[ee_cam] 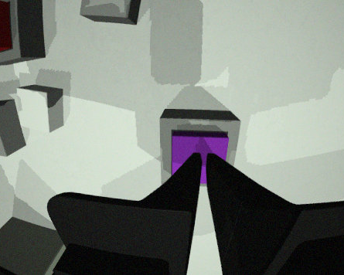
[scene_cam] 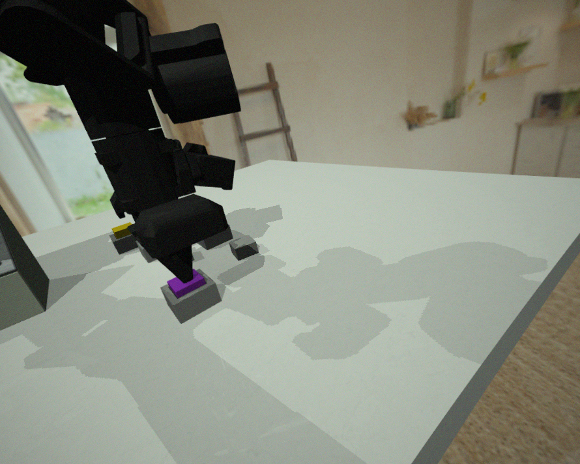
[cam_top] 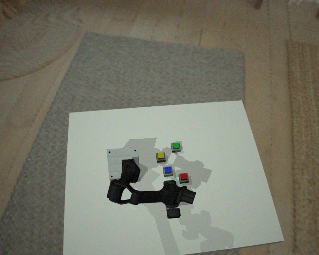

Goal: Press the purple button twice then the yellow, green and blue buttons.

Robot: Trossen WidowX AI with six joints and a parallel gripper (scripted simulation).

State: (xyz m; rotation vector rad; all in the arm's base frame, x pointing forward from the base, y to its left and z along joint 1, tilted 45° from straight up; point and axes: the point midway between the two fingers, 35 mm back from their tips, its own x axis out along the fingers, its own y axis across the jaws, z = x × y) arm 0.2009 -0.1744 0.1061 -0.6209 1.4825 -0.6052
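Now: the purple button 1 cm below my gripper tip. Round my gripper tip: grey block: 10 cm ahead, 6 cm to the left, 2 cm below; small white block: 13 cm to the left, 2 cm below, 2 cm ahead; red button: 15 cm to the left, 9 cm ahead.
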